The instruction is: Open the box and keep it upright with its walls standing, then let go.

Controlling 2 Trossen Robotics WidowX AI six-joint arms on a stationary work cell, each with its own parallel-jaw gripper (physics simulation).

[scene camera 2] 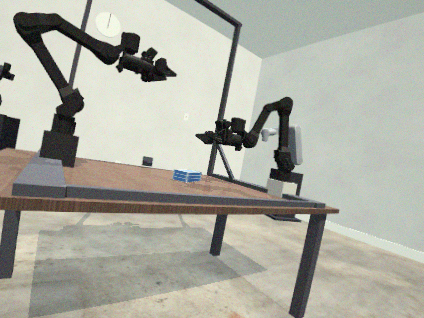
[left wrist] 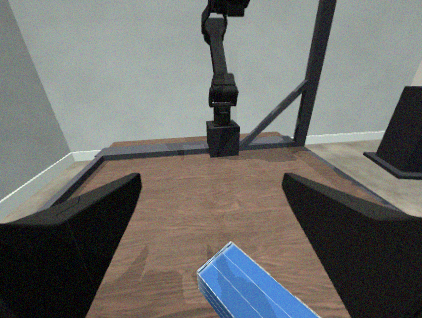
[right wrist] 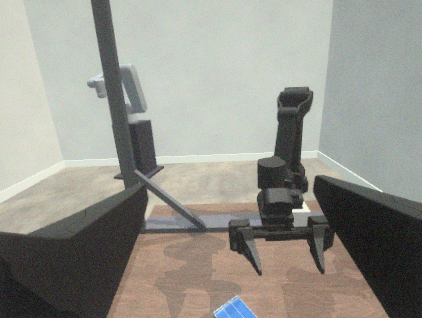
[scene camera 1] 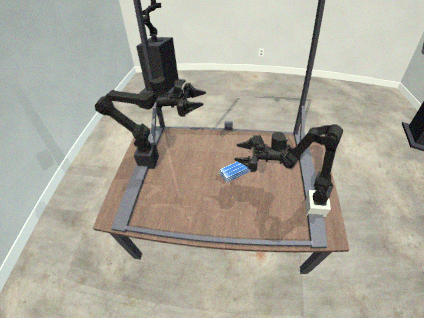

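Where they show: left gripper, fingertip midpoint: (scene camera 2: 200, 134) (left wrist: 213, 179) (right wrist: 291, 273) (scene camera 1: 235, 151); right gripper, fingertip midpoint: (scene camera 2: 171, 77) (right wrist: 230, 187) (scene camera 1: 204, 98); left arm's base at its link origin: (scene camera 2: 282, 181) (scene camera 1: 319, 199); right arm's base at its link origin: (scene camera 2: 61, 133) (left wrist: 222, 123) (scene camera 1: 144, 149).
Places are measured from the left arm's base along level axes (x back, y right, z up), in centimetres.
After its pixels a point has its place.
A low blue box with thin white lines (scene camera 1: 234, 171) {y 14.6, x -42.1, z -3.0 cm} (scene camera 2: 187, 176) {y 10.7, x -45.1, z -4.8 cm} (left wrist: 245, 285) {y 15.9, x -43.6, z -3.1 cm} (right wrist: 235, 308) {y 20.6, x -36.0, z -3.0 cm} lies on the wooden table, low and flat on top, with no raised flap visible. Its near part is cut off in both wrist views. My left gripper (scene camera 1: 238, 152) {y 12.3, x -41.8, z 13.3 cm} (scene camera 2: 198, 136) {y 12.3, x -41.8, z 13.3 cm} (left wrist: 213, 179) {y 12.3, x -41.8, z 13.3 cm} (right wrist: 291, 273) {y 12.3, x -41.8, z 13.3 cm} is open and empty, above the table beside and over the box's right end in scene camera 1. My right gripper (scene camera 1: 203, 99) {y 21.2, x -56.1, z 34.8 cm} (scene camera 2: 171, 76) {y 21.2, x -56.1, z 34.8 cm} (right wrist: 230, 187) {y 21.2, x -56.1, z 34.8 cm} is open and empty, much higher and farther from the box, toward the upper left in scene camera 1.
The wooden table (scene camera 1: 165, 200) {y -5.1, x -73.5, z -7.2 cm} (scene camera 2: 115, 172) {y 14.5, x -72.2, z -7.2 cm} has a raised grey frame (scene camera 1: 220, 241) {y -22.8, x -43.4, z -5.4 cm} (scene camera 2: 200, 196) {y -23.8, x -58.6, z -5.4 cm} along its edges. A dark upright post (scene camera 1: 311, 60) {y 51.1, x -7.4, z 44.3 cm} (scene camera 2: 229, 75) {y 51.4, x -7.5, z 59.8 cm} (left wrist: 317, 45) {y 47.2, x -91.3, z 25.9 cm} (right wrist: 112, 90) {y 53.3, x -8.0, z 40.8 cm} stands at the table's edge. The left arm's shadow falls across the table in scene camera 1.
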